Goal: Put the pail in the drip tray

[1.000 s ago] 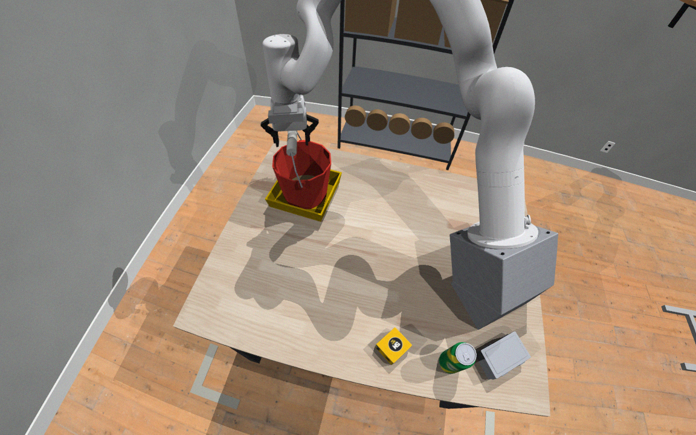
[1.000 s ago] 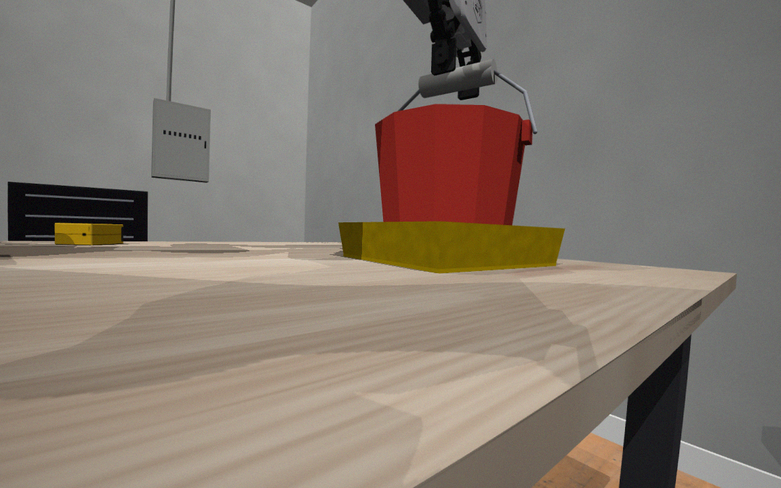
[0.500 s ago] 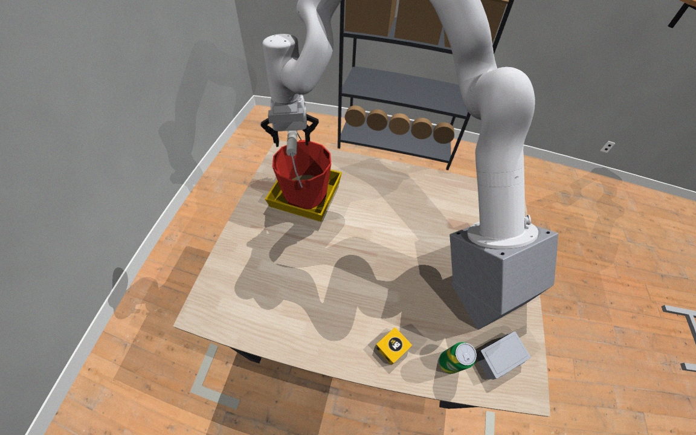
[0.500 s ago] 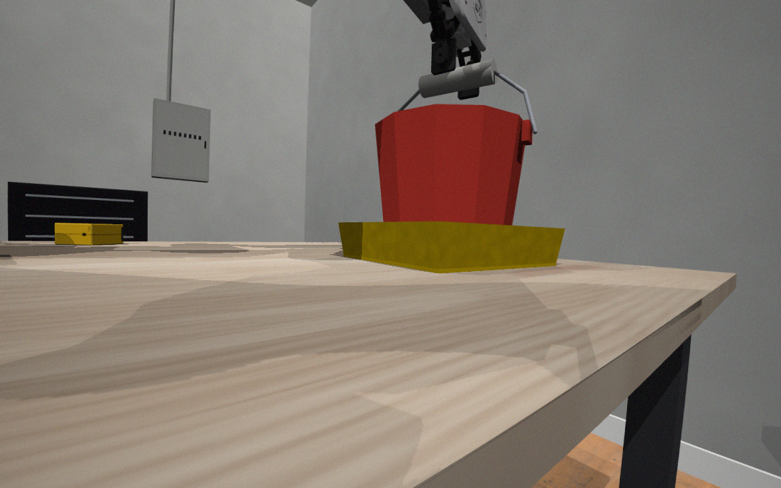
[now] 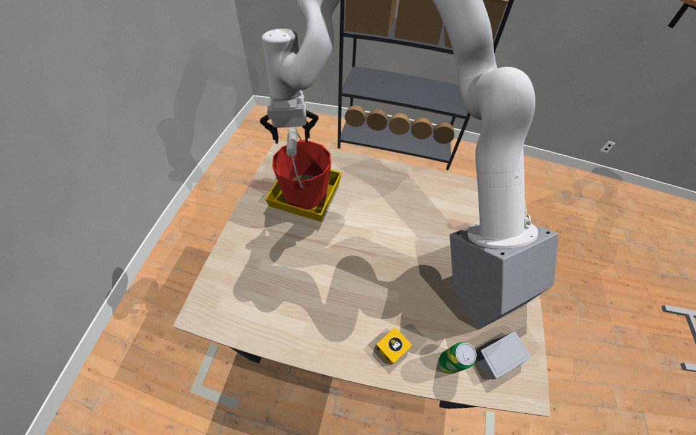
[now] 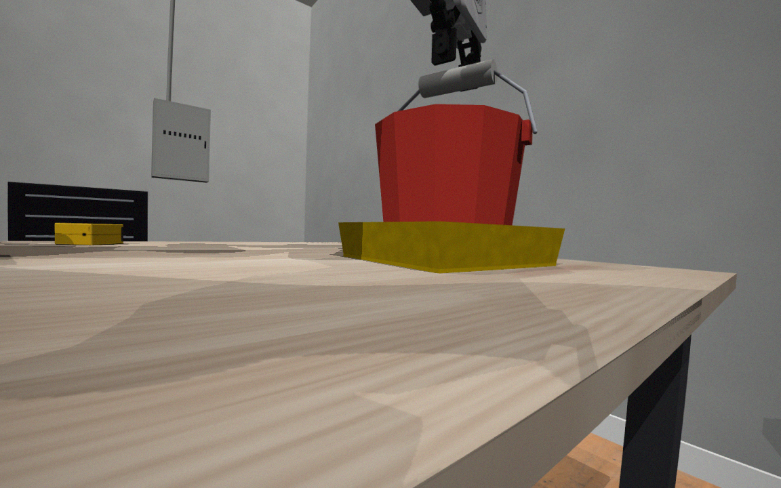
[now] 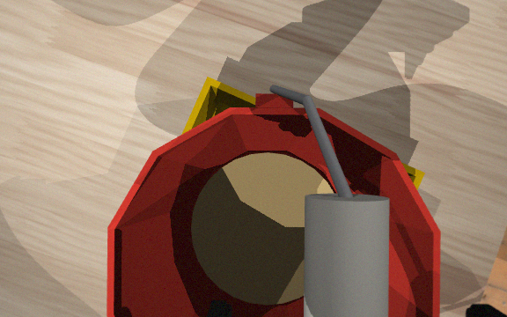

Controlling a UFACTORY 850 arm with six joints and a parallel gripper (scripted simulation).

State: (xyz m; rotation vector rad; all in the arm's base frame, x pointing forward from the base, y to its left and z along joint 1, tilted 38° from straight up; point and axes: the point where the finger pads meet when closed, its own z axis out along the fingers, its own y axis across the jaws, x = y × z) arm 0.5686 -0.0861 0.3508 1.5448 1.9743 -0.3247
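The wire handle is 5 cm below my hand and 1 cm behind it. Also, from my hand: yellow drip tray 25 cm below, 2 cm behind; red pail 11 cm below, 2 cm behind; grey box 65 cm behind, 56 cm to the left, 24 cm below.
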